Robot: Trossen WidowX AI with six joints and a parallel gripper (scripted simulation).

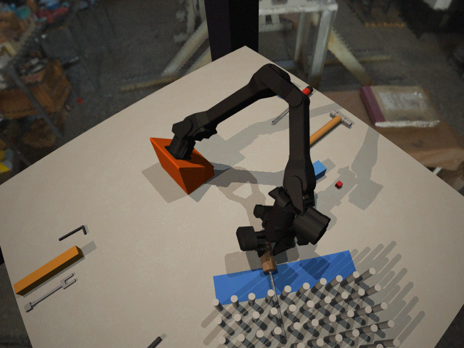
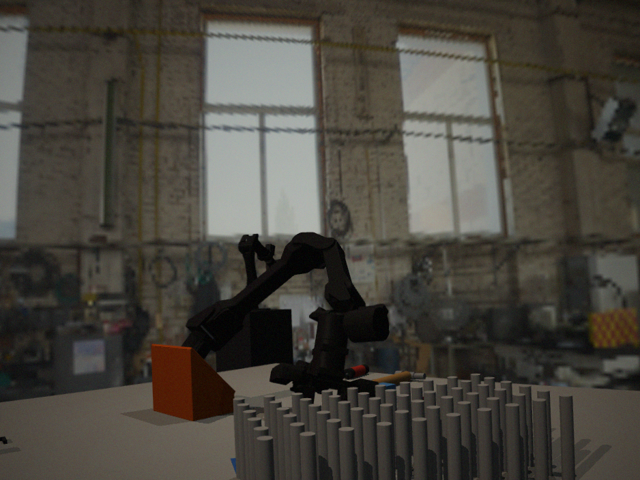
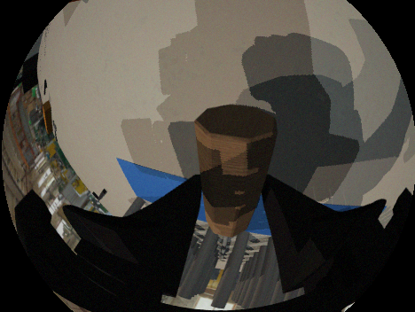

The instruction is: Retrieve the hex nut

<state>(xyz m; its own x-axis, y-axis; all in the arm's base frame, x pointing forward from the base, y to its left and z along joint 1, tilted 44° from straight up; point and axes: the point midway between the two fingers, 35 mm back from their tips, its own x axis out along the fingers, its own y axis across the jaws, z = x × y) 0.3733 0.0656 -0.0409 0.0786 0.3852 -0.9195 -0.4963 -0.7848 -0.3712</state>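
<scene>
The blue taped strip is 80 mm ahead of my gripper tip and 20 mm below it. Also, from my gripper tip: L-shaped key 440 mm behind, 390 mm to the right, 10 mm below; grey wrench 320 mm behind, 550 mm to the right, 10 mm below; small red cube 10 mm behind, 330 mm to the left, 10 mm below.
</scene>
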